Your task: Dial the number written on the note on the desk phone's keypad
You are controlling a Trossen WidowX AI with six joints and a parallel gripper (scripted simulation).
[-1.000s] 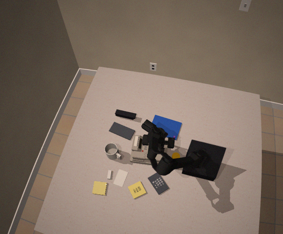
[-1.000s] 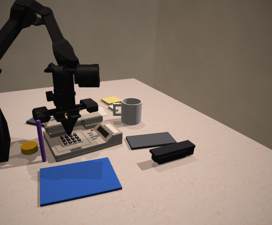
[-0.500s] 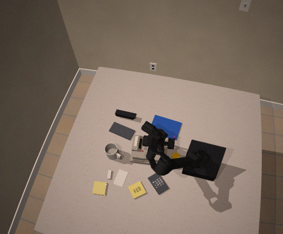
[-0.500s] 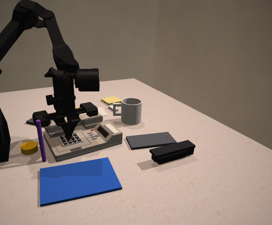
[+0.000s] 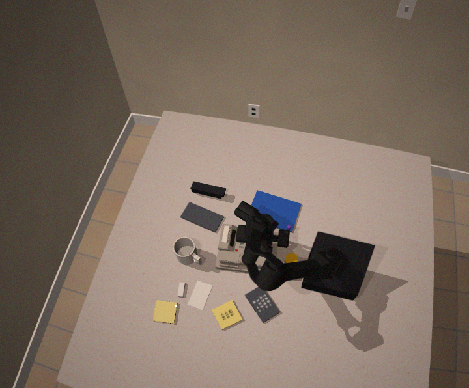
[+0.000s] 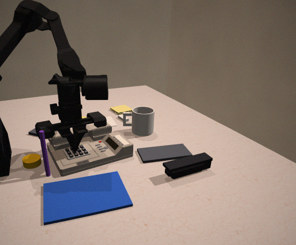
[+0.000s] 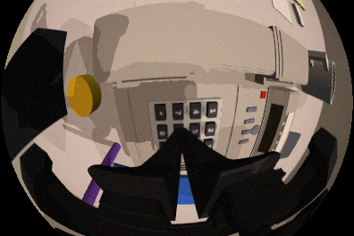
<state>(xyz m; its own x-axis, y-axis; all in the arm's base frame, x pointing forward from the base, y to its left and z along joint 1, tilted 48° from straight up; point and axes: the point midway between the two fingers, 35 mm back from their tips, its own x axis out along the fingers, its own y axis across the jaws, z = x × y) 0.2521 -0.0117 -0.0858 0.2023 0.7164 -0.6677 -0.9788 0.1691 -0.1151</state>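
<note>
Now: the beige desk phone 5 cm ahead of my hand, 4 cm below it and 2 cm to the left of it. Also, from my hand: purple stick 9 cm behind, 4 cm to the right; then handset 7 cm to the left, 5 cm ahead, 2 cm below; then blue pad 17 cm to the right, 6 cm below, 4 cm behind.
</note>
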